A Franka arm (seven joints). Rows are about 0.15 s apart.
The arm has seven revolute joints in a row. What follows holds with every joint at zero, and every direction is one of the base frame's.
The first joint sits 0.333 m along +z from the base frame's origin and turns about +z.
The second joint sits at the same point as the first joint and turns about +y.
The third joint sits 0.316 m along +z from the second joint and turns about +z.
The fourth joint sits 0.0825 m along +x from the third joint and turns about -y.
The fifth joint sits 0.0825 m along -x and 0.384 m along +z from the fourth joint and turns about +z.
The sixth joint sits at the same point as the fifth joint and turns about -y.
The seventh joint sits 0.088 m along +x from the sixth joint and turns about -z.
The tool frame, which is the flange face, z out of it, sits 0.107 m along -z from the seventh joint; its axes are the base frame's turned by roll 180, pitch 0 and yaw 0 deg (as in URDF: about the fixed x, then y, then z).
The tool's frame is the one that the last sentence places.
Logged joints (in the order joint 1, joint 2, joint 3, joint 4, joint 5, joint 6, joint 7), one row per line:
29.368, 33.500, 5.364, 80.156, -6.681, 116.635, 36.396
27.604, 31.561, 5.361, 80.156, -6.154, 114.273, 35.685
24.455, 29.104, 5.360, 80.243, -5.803, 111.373, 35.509
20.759, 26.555, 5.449, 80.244, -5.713, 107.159, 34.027
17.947, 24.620, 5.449, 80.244, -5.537, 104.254, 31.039
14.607, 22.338, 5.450, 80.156, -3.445, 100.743, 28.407
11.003, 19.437, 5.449, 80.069, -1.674, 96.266, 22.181
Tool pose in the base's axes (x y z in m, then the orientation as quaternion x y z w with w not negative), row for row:
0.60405, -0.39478, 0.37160, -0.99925, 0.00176, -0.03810, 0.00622
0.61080, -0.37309, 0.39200, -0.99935, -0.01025, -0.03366, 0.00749
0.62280, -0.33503, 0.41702, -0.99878, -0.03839, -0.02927, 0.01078
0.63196, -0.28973, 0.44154, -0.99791, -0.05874, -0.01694, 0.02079
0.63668, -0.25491, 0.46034, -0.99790, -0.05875, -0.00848, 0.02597
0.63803, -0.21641, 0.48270, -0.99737, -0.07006, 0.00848, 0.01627
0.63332, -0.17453, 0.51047, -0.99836, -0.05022, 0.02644, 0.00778
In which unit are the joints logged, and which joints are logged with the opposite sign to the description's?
The joints are logged in degrees. Opposite sign: joint 1, joint 3, joint 4, joint 5, joint 7.
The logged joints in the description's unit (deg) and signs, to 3 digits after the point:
-29.368, 33.500, -5.364, -80.156, 6.681, 116.635, -36.396
-27.604, 31.561, -5.361, -80.156, 6.154, 114.273, -35.685
-24.455, 29.104, -5.360, -80.243, 5.803, 111.373, -35.509
-20.759, 26.555, -5.449, -80.244, 5.713, 107.159, -34.027
-17.947, 24.620, -5.449, -80.244, 5.537, 104.254, -31.039
-14.607, 22.338, -5.450, -80.156, 3.445, 100.743, -28.407
-11.003, 19.437, -5.449, -80.069, 1.674, 96.266, -22.181

